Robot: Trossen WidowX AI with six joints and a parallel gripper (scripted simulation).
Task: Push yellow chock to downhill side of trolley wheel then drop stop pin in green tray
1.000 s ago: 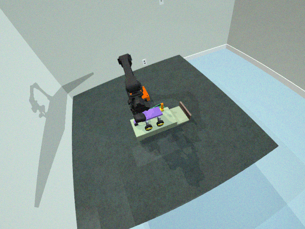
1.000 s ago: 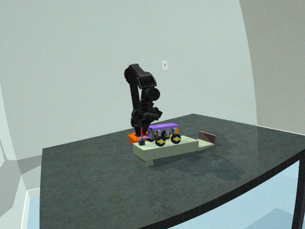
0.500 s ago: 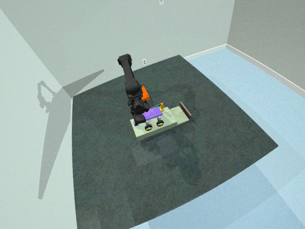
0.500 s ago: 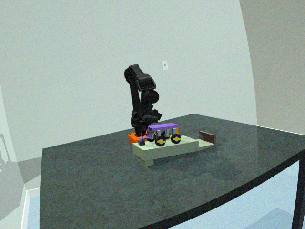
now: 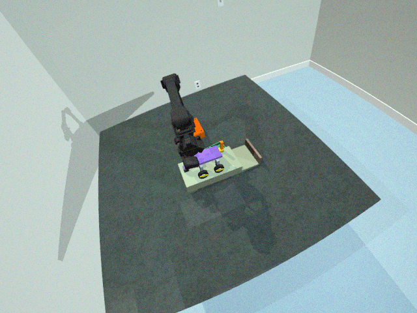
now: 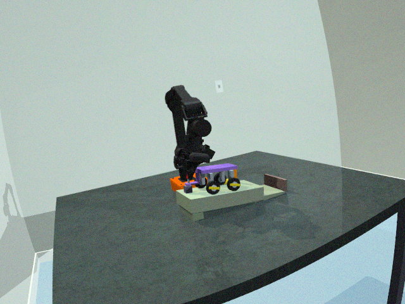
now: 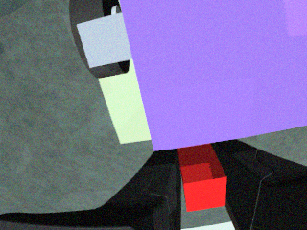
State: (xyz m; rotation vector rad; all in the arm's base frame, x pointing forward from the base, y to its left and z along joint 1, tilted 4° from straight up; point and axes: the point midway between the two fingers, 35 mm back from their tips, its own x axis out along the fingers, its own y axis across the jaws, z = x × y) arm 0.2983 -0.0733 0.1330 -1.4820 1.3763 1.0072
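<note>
Right now my gripper tip is 17 cm to the right of the green tray, 14 cm above it and 10 cm past it. From my gripper tip the other things lie so: purple trolley: 10 cm to the left, 2 cm below, 2 cm ahead; then red-headed stop pin: right at my gripper tip; then pale green ramp: 10 cm to the left, 8 cm below, 2 cm ahead.
</note>
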